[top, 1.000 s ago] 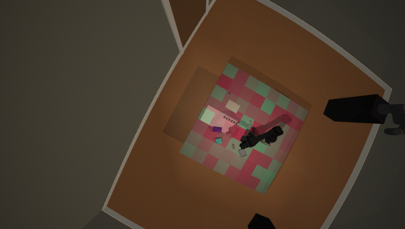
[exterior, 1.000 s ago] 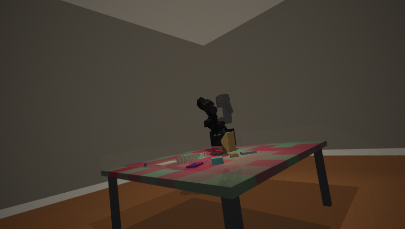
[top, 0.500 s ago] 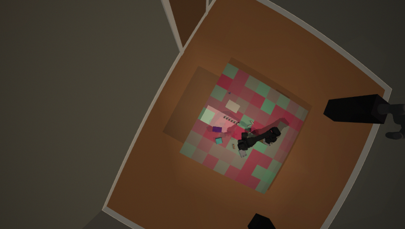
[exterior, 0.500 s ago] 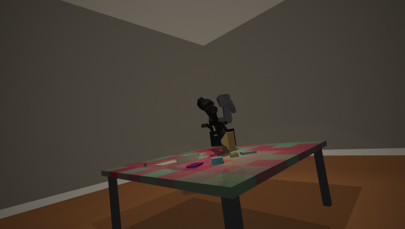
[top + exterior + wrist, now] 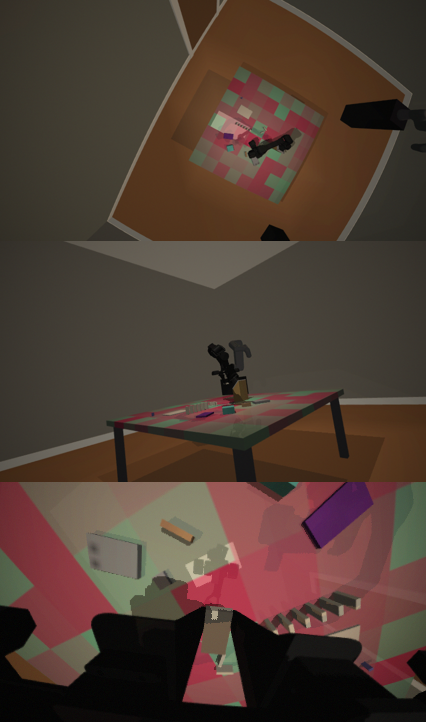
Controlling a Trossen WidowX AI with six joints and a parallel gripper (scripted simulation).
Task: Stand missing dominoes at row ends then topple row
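Right now my gripper tip is 30 mm past the brown block, 120 mm to the right of it and 150 mm above it. Round my gripper tip: grey slab 170 mm behind, 140 mm to the left, 150 mm below; teal block 180 mm ahead, 140 mm to the left, 140 mm below; beige card 220 mm ahead, 320 mm to the right, 160 mm below.
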